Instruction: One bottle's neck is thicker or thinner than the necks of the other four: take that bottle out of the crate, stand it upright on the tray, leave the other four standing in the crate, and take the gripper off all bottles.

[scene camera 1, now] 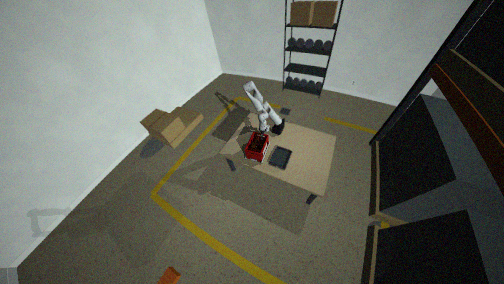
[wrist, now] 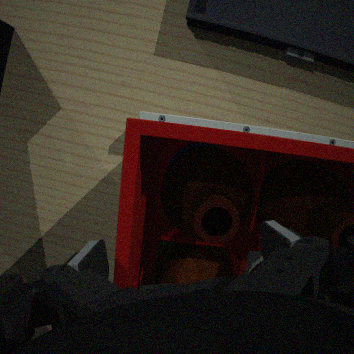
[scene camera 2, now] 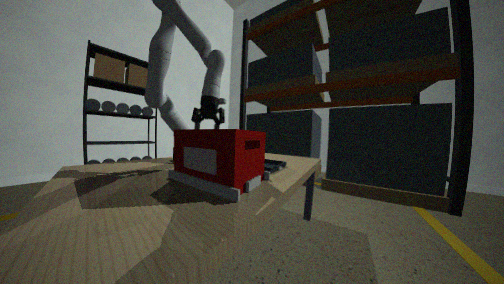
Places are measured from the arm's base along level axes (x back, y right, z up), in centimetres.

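Pixels of known places: gripper, between the fingertips: (scene camera 1: 262, 136) (wrist: 183, 247); arm's base, origin of its link: (scene camera 1: 279, 123).
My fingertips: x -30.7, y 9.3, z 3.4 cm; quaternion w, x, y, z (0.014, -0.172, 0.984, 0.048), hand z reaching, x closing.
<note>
For each thing: its middle in the pictures, then the offset to it from my fingertips. Level surfaces: height alone.
- red crate, middle of its body: (wrist: 293, 249) (scene camera 2: 219, 155) (scene camera 1: 257, 146) dx -10.4, dy +1.5, dz -7.9 cm
- dark amber bottle, middle of its body: (wrist: 205, 190) dx -1.4, dy -1.8, dz -8.2 cm
- second bottle, middle of its body: (wrist: 298, 203) dx -9.6, dy -2.6, dz -8.2 cm
- third bottle, middle of its body: (wrist: 191, 280) dx -2.4, dy +6.6, dz -8.2 cm
- wooden table, height of its surface: dz -16.7 cm
The red crate (scene camera 1: 255, 154) (scene camera 2: 250, 167) (wrist: 240, 136) stands on the table. Inside, in the wrist view, a dark amber bottle (wrist: 199, 221) stands in the corner compartment with its ring-shaped neck showing. A second bottle (wrist: 300, 212) to its right has its neck partly in view, and the amber shoulder of a third bottle (wrist: 192, 267) shows below, its neck hidden. The other bottles are hidden; I cannot tell which neck differs. My gripper (scene camera 2: 207, 124) (wrist: 183, 247) is open and empty, pointing down close above the crate's rim. The dark tray (scene camera 1: 281, 157) (scene camera 2: 276, 164) (wrist: 280, 27) lies beside the crate and holds no bottle.
Light strips with screws (wrist: 205, 124) run along the crate's foot on the wooden table (scene camera 1: 312, 160) (scene camera 2: 125, 225). The crate's walls (wrist: 131, 200) stand up around the bottles. A storage rack and a shelf unit stand beyond the table.
</note>
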